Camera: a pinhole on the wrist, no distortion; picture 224 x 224 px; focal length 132.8 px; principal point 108.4 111.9 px. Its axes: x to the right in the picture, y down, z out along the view. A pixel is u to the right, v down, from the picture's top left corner.
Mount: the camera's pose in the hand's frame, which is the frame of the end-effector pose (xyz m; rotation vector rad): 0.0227 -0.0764 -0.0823 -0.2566 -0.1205 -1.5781
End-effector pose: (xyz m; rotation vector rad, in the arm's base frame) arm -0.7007 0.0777 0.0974 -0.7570 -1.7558 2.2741
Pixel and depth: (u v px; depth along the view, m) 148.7 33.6 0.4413
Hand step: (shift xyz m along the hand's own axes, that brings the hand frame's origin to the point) -0.1987 -0.0952 0.3983
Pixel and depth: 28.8 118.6 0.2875
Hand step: 0.0634 0.1585 0.1537
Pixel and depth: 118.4 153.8 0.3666
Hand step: 0.1698 -0.0197 0.2694
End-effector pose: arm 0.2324 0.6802 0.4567 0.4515 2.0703 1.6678
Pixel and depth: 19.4 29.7 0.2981
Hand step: -0.1338 0.1930 0.1741
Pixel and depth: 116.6 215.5 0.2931
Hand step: 0.2760 -0.0308 0.1865
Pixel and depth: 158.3 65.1 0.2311
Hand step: -0.0387 -0.1040 0.1688
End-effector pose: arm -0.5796 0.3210 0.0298 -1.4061 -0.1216 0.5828
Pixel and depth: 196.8 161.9 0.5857
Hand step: 0.2913 -0.3226 0.5588
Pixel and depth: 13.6 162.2 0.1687
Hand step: 0.1019 0.0787 0.0470
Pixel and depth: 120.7 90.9 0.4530
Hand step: -0.0093 -0.0082 0.3720
